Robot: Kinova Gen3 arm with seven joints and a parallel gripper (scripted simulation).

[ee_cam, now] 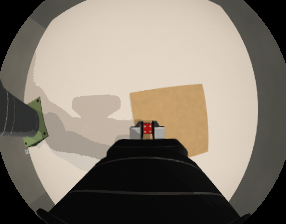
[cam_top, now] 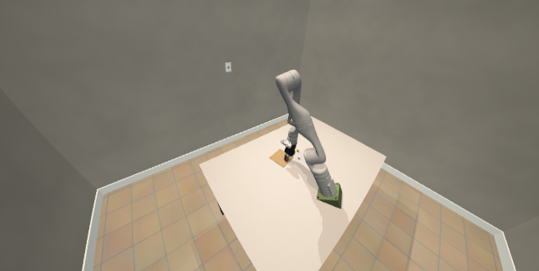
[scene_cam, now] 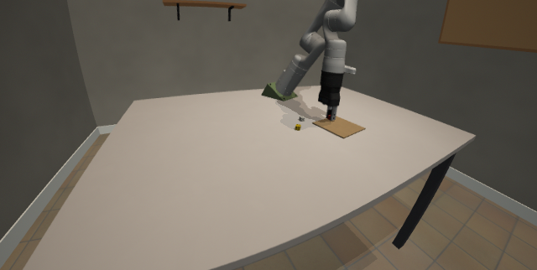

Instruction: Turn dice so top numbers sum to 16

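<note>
My hand is 10 mm above the red die. The rest, counted from my hand: white die: 100 mm to the right, 50 mm behind, 20 mm below; tan mat: 50 mm ahead, 30 mm below; yellow die: 160 mm to the right, 20 mm below.
</note>
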